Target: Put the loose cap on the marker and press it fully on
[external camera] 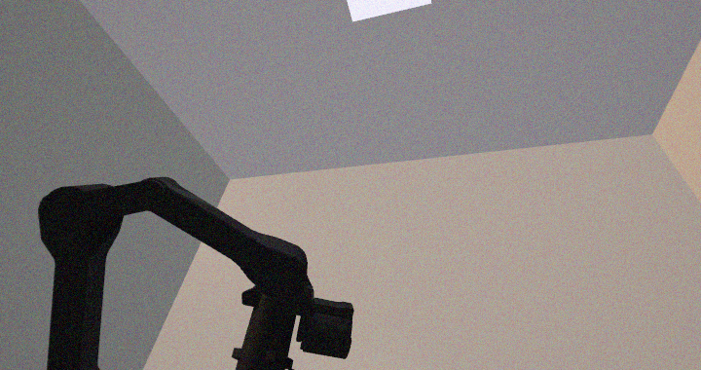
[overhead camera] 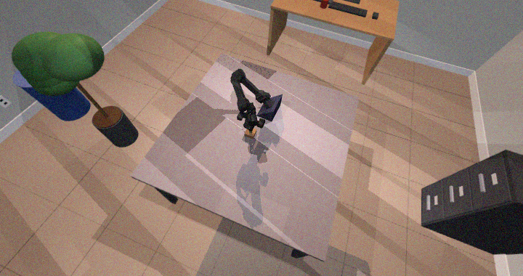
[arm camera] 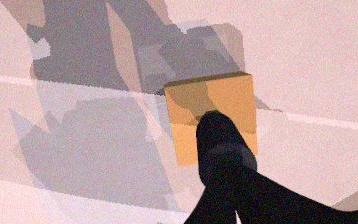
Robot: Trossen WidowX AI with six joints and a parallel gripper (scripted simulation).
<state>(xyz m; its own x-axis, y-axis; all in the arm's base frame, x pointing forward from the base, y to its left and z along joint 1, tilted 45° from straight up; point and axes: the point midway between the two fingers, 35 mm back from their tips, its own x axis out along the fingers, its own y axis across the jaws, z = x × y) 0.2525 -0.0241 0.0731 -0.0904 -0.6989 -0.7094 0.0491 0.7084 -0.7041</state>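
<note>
Now: the marker cap 3 cm below my gripper tip.
</note>
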